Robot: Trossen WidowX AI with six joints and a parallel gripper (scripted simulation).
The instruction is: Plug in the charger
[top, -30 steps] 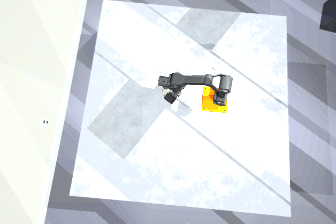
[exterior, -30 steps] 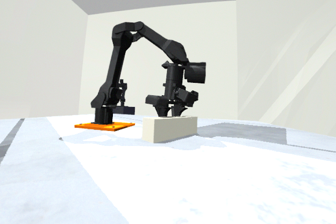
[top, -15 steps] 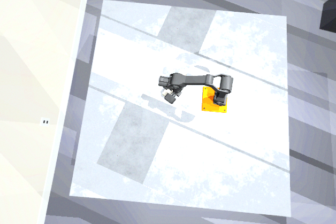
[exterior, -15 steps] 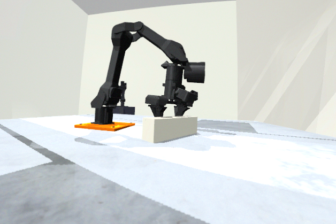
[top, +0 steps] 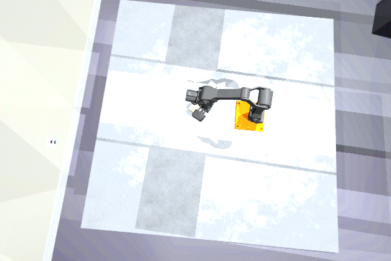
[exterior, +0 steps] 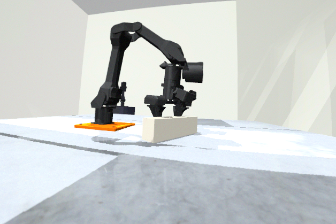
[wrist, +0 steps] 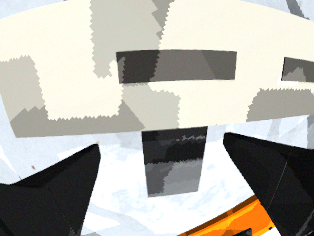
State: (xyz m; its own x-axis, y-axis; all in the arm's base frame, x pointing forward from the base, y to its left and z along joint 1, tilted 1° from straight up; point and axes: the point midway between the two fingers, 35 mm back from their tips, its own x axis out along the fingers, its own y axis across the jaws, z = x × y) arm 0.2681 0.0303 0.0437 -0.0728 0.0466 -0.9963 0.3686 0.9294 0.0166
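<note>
My gripper tip is now 20 mm short of the two-prong charger, 10 mm to the left of it and 10 mm below it.
</note>
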